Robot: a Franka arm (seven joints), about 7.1 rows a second.
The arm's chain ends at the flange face. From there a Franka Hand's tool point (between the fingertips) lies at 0.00 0.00 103.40 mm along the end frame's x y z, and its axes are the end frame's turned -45 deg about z.
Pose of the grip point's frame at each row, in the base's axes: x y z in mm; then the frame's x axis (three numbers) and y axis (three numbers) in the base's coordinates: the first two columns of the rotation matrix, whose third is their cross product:
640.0 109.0 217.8 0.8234 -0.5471 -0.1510 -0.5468 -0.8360 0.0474
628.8 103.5 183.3 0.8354 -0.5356 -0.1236 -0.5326 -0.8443 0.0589
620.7 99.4 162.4 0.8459 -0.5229 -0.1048 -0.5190 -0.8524 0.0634
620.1 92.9 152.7 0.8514 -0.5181 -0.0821 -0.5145 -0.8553 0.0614
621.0 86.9 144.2 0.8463 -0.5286 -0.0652 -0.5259 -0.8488 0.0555
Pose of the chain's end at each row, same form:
655.7 104.5 319.9 0.1956 -0.9780 -0.0733 -0.9689 -0.2043 0.1403
642.9 101.8 285.7 0.2141 -0.9757 -0.0457 -0.9673 -0.2183 0.1290
633.4 99.3 265.0 0.2312 -0.9725 -0.0293 -0.9651 -0.2330 0.1189
630.7 93.9 255.6 0.2382 -0.9711 -0.0146 -0.9658 -0.2384 0.1015
629.8 88.2 247.2 0.2266 -0.9740 -0.0069 -0.9703 -0.2264 0.0853

